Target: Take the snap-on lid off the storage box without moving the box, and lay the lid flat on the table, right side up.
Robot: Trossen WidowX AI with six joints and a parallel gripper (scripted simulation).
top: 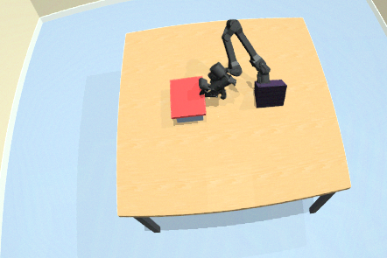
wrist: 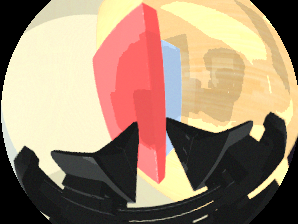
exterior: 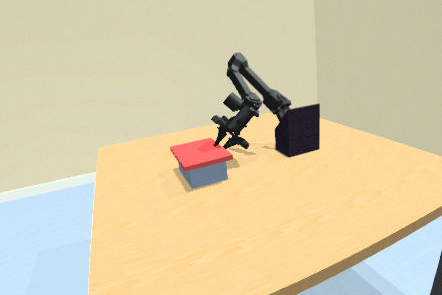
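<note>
The lid is 80 mm ahead of my gripper tip and 10 mm above it. From my gripper tip the other things lie so: blue storage box: 80 mm ahead, 40 mm below.
</note>
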